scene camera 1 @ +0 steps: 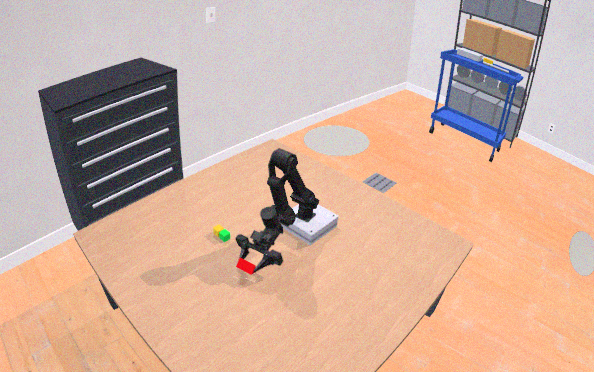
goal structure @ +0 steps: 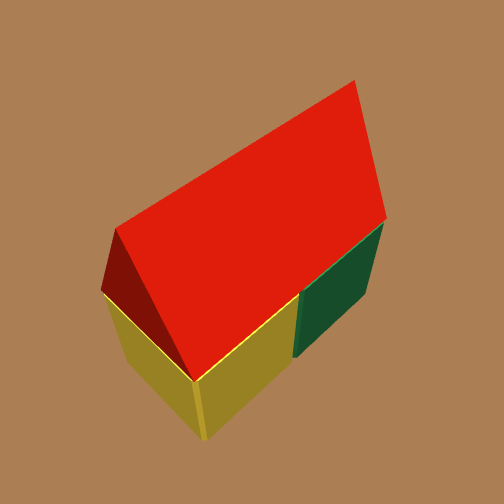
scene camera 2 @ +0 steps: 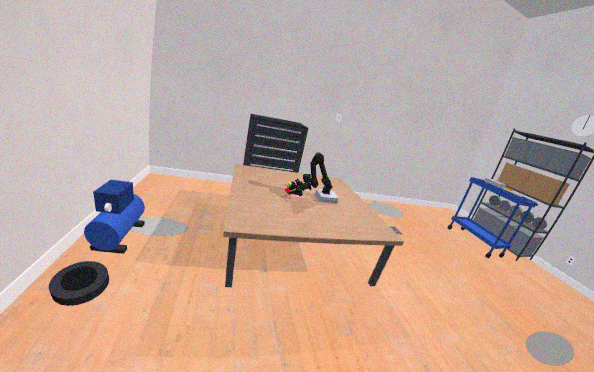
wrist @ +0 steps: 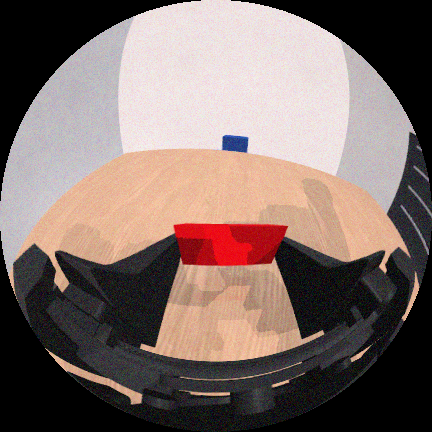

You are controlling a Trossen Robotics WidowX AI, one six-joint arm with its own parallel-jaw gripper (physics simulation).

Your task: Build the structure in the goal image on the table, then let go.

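Places are measured from the arm's base along level axes (x ahead, y left, z up), in millimetres.
Pixels of known places: gripper, between the fingertips: (scene camera 1: 246,267) (scene camera 2: 287,191) (wrist: 228,239); arm's base, origin of its link: (scene camera 1: 305,215) (scene camera 2: 325,192).
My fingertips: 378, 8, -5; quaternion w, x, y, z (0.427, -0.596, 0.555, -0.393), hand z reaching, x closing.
Ahead of a thing's pixels: the offset from my fingertips to its top centre, as dx, dy, dz. "spot": to the spot under its first point. Level surfaces: height alone.
A red block @(spot: +4, +4, +11) (scene camera 1: 246,266) (scene camera 2: 287,190) (wrist: 230,244) is held lengthwise between the fingertips of my gripper (scene camera 1: 252,266) (wrist: 228,239), which is shut on its two ends. In scene camera 1 the block is above the table @(dz -51) (scene camera 1: 350,300) (scene camera 2: 300,225), with shadow below it. A green block @(-105, -205, -18) (scene camera 1: 224,235) and a yellow block @(-109, -244, -18) (scene camera 1: 218,230) sit side by side on the table, touching or nearly so, left of my gripper in scene camera 1. In scene camera 2 a little of the green block (scene camera 2: 290,185) shows beside the gripper. Neither shows in the wrist view.
The arm's pale base (scene camera 1: 312,225) (scene camera 2: 326,196) stands on the table behind my gripper. A dark drawer cabinet (scene camera 1: 120,145) (scene camera 2: 276,145) stands beyond the table. A blue cart (scene camera 1: 467,128) and a blue compressor (scene camera 2: 115,225) stand on the floor away from the table.
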